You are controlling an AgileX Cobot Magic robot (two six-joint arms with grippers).
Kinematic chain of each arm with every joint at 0, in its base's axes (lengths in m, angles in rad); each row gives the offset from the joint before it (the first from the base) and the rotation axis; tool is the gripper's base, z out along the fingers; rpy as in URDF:
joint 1: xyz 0 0 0.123 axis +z
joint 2: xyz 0 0 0 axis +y
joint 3: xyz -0.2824 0 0.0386 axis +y
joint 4: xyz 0.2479 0 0.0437 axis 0.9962 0 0.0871
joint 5: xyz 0 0 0 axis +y
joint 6: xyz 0.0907 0 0.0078 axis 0.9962 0 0.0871
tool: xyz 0 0 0 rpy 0 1.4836 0
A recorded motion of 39 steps. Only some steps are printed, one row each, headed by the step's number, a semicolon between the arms.
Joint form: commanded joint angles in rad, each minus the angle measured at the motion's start. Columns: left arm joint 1, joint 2, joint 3, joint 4, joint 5, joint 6; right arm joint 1, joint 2, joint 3, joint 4, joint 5, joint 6.
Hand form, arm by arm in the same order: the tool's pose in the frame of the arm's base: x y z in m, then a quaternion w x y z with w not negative. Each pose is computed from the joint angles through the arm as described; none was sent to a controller.
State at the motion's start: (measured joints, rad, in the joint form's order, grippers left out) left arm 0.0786 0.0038 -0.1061 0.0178 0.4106 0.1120; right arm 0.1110 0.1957 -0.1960 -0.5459 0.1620 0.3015
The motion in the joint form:
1: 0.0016 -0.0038 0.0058 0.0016 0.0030 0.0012; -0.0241 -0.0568 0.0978 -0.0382 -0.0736 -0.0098
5: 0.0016 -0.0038 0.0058 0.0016 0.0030 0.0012; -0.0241 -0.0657 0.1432 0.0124 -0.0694 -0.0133
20: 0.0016 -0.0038 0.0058 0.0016 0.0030 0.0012; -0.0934 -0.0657 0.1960 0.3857 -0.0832 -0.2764
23: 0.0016 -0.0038 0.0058 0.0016 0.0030 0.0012; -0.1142 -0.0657 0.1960 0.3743 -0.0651 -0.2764
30: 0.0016 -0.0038 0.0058 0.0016 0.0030 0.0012; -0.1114 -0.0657 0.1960 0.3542 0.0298 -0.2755
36: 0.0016 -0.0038 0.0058 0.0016 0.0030 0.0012; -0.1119 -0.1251 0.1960 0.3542 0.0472 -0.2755
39: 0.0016 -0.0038 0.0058 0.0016 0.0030 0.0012; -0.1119 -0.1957 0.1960 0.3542 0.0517 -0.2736
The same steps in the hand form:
1: 0.0484 0.0046 0.2094 0.61906 0.01743 0.78214 0.06867; 0.0662 0.0012 0.2313 0.69179 -0.11775 0.70694 -0.08825
5: 0.0484 0.0046 0.2094 0.61906 0.01743 0.78214 0.06867; 0.0663 0.0014 0.2159 0.67839 -0.10439 0.72383 -0.07045
20: 0.0484 0.0046 0.2094 0.61906 0.01743 0.78214 0.06867; 0.0668 0.0000 0.1980 0.66179 -0.05275 0.74657 -0.04347
23: 0.0484 0.0046 0.2094 0.61906 0.01743 0.78214 0.06867; 0.0666 -0.0017 0.1964 0.65426 -0.04829 0.75272 -0.05505
30: 0.0484 0.0046 0.2094 0.61906 0.01743 0.78214 0.06867; 0.0650 -0.0034 0.1881 0.61753 -0.05213 0.78216 -0.06462
36: 0.0484 0.0046 0.2094 0.61906 0.01743 0.78214 0.06867; 0.0607 -0.0037 0.1903 0.63381 -0.04928 0.76901 -0.06692
39: 0.0484 0.0046 0.2094 0.61906 0.01743 0.78214 0.06867; 0.0558 -0.0038 0.1940 0.65894 -0.04600 0.74768 -0.06816

